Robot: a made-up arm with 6 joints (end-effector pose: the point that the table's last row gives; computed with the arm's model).
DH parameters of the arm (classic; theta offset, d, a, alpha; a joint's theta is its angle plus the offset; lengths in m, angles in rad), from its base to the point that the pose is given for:
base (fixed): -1.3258 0 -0.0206 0
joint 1: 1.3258 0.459 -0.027 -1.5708
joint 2: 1.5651 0 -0.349 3.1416
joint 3: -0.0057 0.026 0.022 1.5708
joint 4: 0 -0.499 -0.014 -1.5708
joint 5: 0 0.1 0.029 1.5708
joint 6: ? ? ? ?
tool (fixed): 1.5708 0.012 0 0
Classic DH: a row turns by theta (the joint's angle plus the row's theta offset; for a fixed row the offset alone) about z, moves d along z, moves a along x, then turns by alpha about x.
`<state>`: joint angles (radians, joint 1 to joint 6).
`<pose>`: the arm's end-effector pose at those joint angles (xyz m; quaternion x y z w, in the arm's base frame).
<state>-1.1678 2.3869 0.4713 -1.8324 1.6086 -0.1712</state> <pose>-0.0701 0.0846 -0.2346 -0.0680 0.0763 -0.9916 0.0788</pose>
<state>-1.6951 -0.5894 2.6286 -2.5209 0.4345 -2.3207</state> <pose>0.1572 0.7677 0.7818 0.5537 0.4929 0.5664 0.3601</pose>
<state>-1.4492 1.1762 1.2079 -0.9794 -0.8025 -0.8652</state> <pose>0.0192 -0.7790 0.4873 0.8016 -0.2007 -0.3472 0.4434</pose>
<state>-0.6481 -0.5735 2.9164 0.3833 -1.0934 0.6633</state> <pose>-0.6196 0.3367 0.5826 -0.2580 -0.7762 -0.5311 0.2212</pose>
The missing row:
joint 6: 1.5708 -0.022 0.002 -1.5708
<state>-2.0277 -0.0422 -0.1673 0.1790 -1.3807 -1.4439</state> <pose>-0.3170 -0.3002 0.7336 -0.6296 0.1098 0.7623 0.1019</pose>
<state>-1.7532 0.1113 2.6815 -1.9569 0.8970 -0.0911</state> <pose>0.0552 0.3802 1.1959 -0.0488 -0.7578 0.4986 0.4181</pose>
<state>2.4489 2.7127 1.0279 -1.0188 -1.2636 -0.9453</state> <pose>0.0857 0.0384 -0.3235 -0.5270 0.6823 -0.2988 0.4092</pose>
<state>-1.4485 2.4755 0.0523 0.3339 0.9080 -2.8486</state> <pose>-0.1495 0.2126 -0.1856 -0.7065 0.2744 0.5430 0.3615</pose>
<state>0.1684 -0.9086 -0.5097 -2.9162 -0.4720 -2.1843</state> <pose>0.1437 0.1330 0.8506 -0.4814 -0.4159 -0.1258 0.7612</pose>
